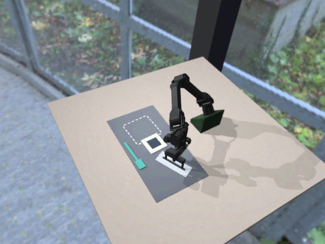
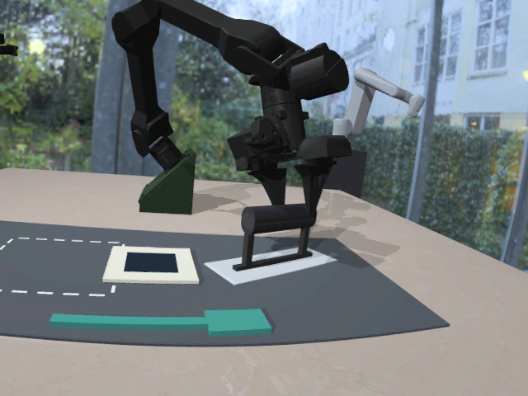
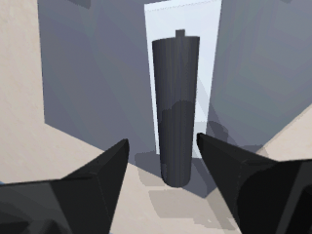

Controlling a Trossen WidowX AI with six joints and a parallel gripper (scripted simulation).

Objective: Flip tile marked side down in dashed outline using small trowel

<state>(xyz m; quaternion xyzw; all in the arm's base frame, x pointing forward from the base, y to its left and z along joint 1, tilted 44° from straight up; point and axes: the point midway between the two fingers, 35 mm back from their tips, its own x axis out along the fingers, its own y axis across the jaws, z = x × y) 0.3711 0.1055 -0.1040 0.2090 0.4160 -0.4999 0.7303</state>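
My gripper tip is 200 mm to the left of the tile, 70 mm above it and 10 mm short of it. From my gripper tip the other things lie so: teal arrow mark (170 mm to the right, 160 mm ahead, 70 mm below); grey mat (180 mm to the right, 100 mm below, 20 mm ahead).
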